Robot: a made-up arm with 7 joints.
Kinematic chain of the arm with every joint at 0, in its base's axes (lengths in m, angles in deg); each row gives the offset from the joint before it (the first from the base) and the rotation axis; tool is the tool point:
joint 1: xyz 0 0 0.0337 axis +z
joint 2: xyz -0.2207 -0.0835 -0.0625 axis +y
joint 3: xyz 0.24 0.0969 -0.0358 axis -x
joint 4: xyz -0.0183 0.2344 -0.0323 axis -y
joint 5: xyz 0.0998 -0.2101 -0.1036 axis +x
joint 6: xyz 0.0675 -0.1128 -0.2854 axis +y
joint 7: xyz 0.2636 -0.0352 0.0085 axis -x
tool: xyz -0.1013 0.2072 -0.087
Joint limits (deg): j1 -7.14..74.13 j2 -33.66..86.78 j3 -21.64..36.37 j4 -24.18..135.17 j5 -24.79..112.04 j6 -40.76..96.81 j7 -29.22..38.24
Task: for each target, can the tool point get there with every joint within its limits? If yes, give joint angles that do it. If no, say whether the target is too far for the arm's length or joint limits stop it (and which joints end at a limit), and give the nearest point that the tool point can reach.
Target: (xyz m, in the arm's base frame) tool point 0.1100 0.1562 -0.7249
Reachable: yes | joints 15.74 66.07 -1.42 88.46 3.00 75.70 -1.17
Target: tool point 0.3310 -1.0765 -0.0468
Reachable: no: joint limits stop it (at a limit: joint 1, joint 2, joint 3, joint 4, joint 7) | nearest point 0.2054 -0.8484 -0.1641 | short by 0.286 m
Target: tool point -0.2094 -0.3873 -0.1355
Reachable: no: joint limits stop it (at a limit: joint 1, joint 3, joint 4, joint 5, joint 6, joint 7) | nearest point -0.1293 -0.3911 -0.2753 | short by 0.161 m
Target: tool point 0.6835 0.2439 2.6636
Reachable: no: too far | nearest point 0.1746 0.0661 0.6906 | short by 2.045 m
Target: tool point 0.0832 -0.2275 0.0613
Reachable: no: joint limits stop it (at a limit: joint 1, joint 3, joint 4, joint 5, joint 6) | nearest point 0.1802 -0.2029 0.0866 | short by 0.103 m
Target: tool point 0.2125 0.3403 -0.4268
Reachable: yes | joints 29.76 4.58 9.96 10.67 29.10 -4.15 -18.18
